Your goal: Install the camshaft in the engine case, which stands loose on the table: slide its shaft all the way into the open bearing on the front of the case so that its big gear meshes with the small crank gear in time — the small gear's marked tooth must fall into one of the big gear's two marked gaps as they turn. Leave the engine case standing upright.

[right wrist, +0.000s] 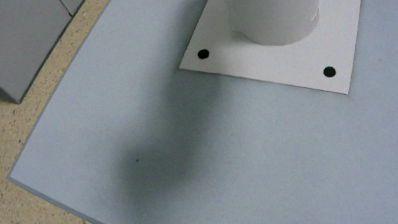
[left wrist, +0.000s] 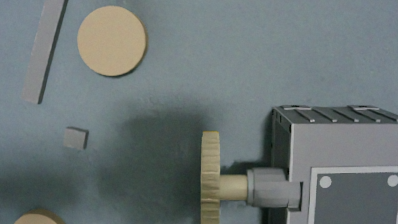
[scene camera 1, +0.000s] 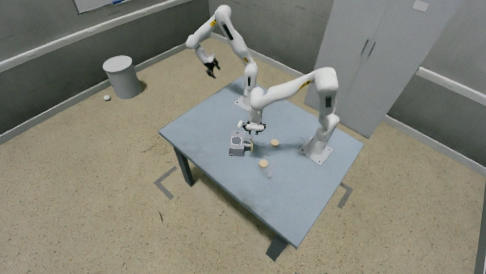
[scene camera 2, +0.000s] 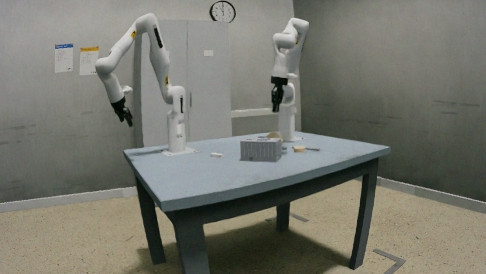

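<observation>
There's a grey engine case (scene camera 2: pixel 252 149), and you'd find that case in the left wrist view (left wrist: pixel 325 157) too, but in the right wrist view the case is out of frame. There's also a tan disc (left wrist: pixel 111 45).
</observation>
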